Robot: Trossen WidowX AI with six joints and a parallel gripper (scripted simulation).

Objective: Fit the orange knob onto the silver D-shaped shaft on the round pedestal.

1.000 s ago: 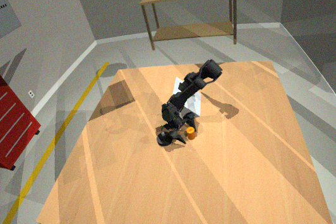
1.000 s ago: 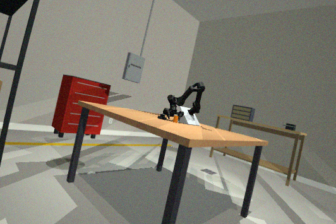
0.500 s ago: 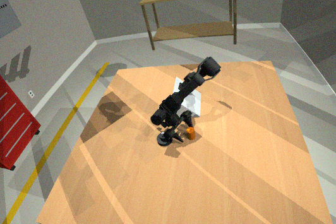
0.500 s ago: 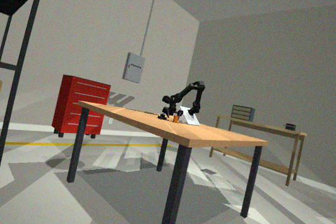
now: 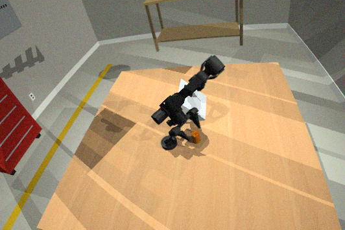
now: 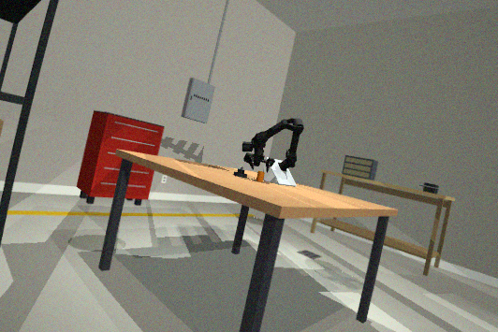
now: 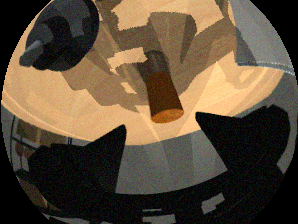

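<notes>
My gripper tip is now 10 mm past the orange knob and 20 mm above it. The rest, counted from my gripper tip: dark round pedestal: 20 mm ahead, 140 mm to the right, 30 mm below.
</notes>
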